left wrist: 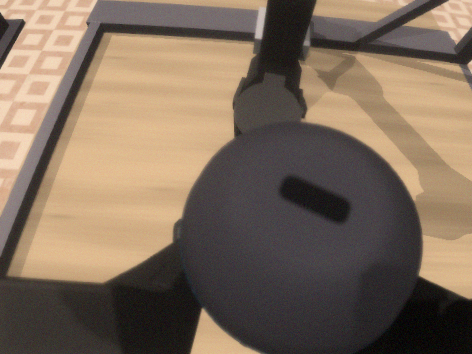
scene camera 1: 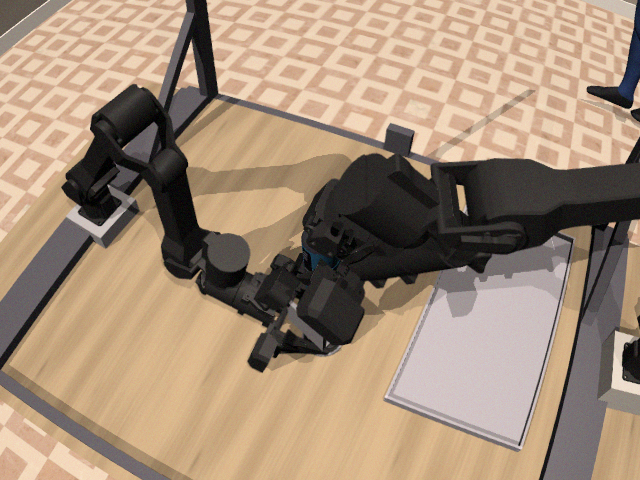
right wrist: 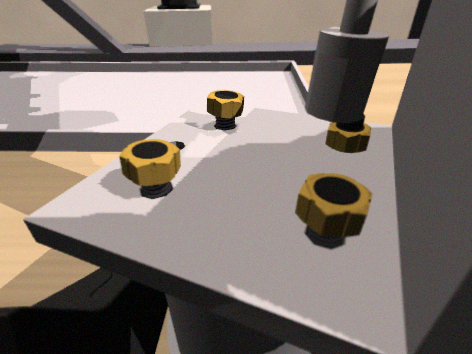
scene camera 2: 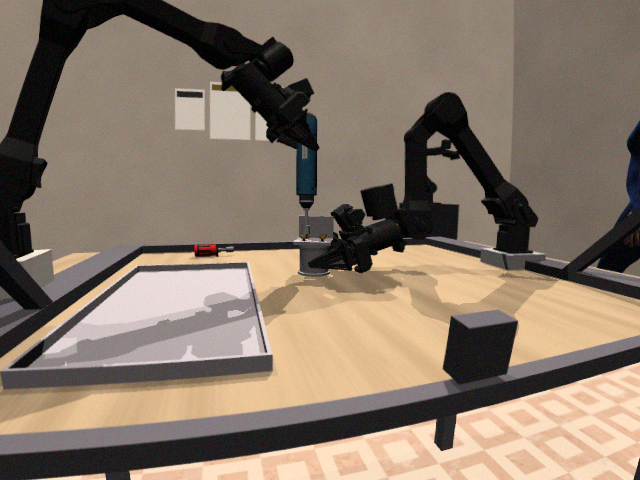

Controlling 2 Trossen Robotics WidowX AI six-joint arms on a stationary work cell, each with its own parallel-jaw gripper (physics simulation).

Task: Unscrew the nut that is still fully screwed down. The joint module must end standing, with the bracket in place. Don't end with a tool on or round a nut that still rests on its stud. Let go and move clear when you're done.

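Seen in the pictures: left gripper, between the fingertips: point(scene camera 1: 309, 264) point(scene camera 2: 314, 151); right gripper, between the fingertips: point(scene camera 2: 304, 262); left arm's base, origin of its link: point(right wrist: 180, 8); right arm's base, origin of its link: point(scene camera 1: 99, 207) point(scene camera 2: 512, 251).
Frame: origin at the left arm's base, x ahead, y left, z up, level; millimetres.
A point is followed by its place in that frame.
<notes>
My left gripper point(scene camera 2: 309, 144) {x 507, y 89, z 169 mm} point(left wrist: 264, 234) {x 507, y 89, z 169 mm} is shut on the blue power screwdriver point(scene camera 2: 306, 173) {x 483, y 69, z 125 mm} point(scene camera 1: 316, 259) {x 490, y 114, z 221 mm} point(left wrist: 290, 240), held upright. Its socket point(right wrist: 346, 75) {x 494, y 79, z 16 mm} point(scene camera 2: 305, 229) {x 484, y 75, z 16 mm} is above the back-right nut point(right wrist: 348, 136) {x 494, y 82, z 2 mm} in the right wrist view, at the stud's top; a gap shows above the nut. That nut sits low against the bracket point(right wrist: 240, 200) {x 510, y 55, z -3 mm} point(scene camera 2: 323, 225) {x 524, y 80, z 23 mm}. The front-right nut point(right wrist: 332, 205) {x 524, y 67, z 6 mm}, front-left nut point(right wrist: 151, 162) {x 509, y 38, z 6 mm} and back-left nut point(right wrist: 226, 104) {x 478, y 54, z 6 mm} sit raised on their studs. My right gripper point(scene camera 2: 323, 260) is shut on the standing joint module point(scene camera 2: 311, 259) {x 483, y 36, z -37 mm} point(right wrist: 215, 325) {x 522, y 48, z -26 mm}, below the bracket; its fingertips are partly hidden.
A shallow grey tray point(scene camera 1: 452, 422) {x 274, y 141, z -53 mm} point(scene camera 2: 136, 367) {x 220, y -273, z -56 mm} lies right of the module in scene camera 1. A red tool point(scene camera 2: 206, 250) {x 303, y 296, z -52 mm} lies behind it in scene camera 2. A dark block point(scene camera 1: 399, 139) {x 485, y -354, z -26 mm} point(scene camera 2: 479, 346) {x 474, y -376, z -31 mm} stands at the table edge. Both arms are close together around the module.
</notes>
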